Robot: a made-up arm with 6 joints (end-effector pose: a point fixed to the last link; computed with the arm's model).
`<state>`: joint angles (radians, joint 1 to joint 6).
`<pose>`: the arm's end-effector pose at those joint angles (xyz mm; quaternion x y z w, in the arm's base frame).
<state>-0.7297 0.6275 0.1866 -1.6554 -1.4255 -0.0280</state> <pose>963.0 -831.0 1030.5 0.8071 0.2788 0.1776 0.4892</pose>
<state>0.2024 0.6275 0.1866 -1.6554 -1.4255 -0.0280</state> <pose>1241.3 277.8 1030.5 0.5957 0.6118 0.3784 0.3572</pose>
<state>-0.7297 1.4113 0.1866 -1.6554 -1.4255 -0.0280</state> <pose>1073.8 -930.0 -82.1 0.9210 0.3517 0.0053 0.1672</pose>
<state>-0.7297 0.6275 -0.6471 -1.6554 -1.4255 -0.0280</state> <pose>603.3 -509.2 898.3 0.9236 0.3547 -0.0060 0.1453</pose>
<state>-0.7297 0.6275 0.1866 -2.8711 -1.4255 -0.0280</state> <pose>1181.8 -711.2 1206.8 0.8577 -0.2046 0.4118 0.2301</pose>
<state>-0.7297 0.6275 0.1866 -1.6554 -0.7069 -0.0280</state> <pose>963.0 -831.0 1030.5 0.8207 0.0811 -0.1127 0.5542</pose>
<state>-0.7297 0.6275 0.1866 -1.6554 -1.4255 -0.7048</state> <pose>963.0 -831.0 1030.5 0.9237 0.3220 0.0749 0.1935</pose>
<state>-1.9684 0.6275 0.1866 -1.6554 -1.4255 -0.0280</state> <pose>-471.6 -1181.3 1030.5 0.8191 -0.2415 -0.1394 0.5014</pose>
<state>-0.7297 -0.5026 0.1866 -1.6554 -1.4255 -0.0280</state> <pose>-76.8 99.0 1758.6 0.4362 0.1036 0.3726 0.8125</pose>
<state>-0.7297 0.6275 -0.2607 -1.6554 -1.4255 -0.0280</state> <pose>780.0 -667.3 908.6 0.8887 0.3265 0.0809 0.3116</pose>
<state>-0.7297 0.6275 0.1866 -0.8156 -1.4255 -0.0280</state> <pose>848.6 -1004.8 1095.3 0.5977 0.5640 -0.0278 0.5691</pose>
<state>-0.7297 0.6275 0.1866 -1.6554 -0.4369 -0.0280</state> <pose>963.0 -831.0 1030.5 0.7984 0.0028 -0.2200 0.5605</pose>
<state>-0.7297 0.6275 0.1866 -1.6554 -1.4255 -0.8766</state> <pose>963.0 -831.0 1030.5 0.9369 0.3272 0.0470 0.1135</pose>
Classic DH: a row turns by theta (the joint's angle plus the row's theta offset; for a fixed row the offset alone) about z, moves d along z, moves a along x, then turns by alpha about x. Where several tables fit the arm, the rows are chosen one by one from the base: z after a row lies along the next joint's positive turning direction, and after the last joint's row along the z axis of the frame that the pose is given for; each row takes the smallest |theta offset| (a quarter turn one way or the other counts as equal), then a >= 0, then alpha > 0; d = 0 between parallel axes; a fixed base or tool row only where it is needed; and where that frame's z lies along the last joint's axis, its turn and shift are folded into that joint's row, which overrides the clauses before.
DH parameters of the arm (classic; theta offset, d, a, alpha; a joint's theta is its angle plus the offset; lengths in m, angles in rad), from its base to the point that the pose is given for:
joint 1: 0 0.2944 0 -1.5708
joint 2: -1.5708 0 1.5009 3.1416
joint 3: 0 0 0 -1.5708
joint 4: 0 -0.5576 0 1.5708
joint 5: 0 0.2674 0 -1.5708
joint 6: 1.5708 0 0 1.5708
tool (fixed): -1.5708 0 0 0

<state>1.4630 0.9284 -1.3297 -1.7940 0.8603 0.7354</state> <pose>10.7 649.0 928.1 -0.5594 0.3788 -0.1353 0.7248</pose>
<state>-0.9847 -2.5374 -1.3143 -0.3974 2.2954 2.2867</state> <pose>-518.1 334.6 -451.8 -0.0640 0.3832 0.8461 0.3650</pose>
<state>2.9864 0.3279 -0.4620 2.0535 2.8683 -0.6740</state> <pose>-1050.7 38.8 1486.0 -0.1698 -0.2807 -0.2468 0.9118</pose>
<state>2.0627 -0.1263 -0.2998 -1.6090 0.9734 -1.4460</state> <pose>-157.3 272.0 1423.9 0.8458 0.5151 0.0086 0.1385</pose>
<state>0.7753 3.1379 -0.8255 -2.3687 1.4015 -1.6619</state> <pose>-303.5 -29.4 -671.0 -0.4220 -0.2368 -0.2439 0.8404</pose>
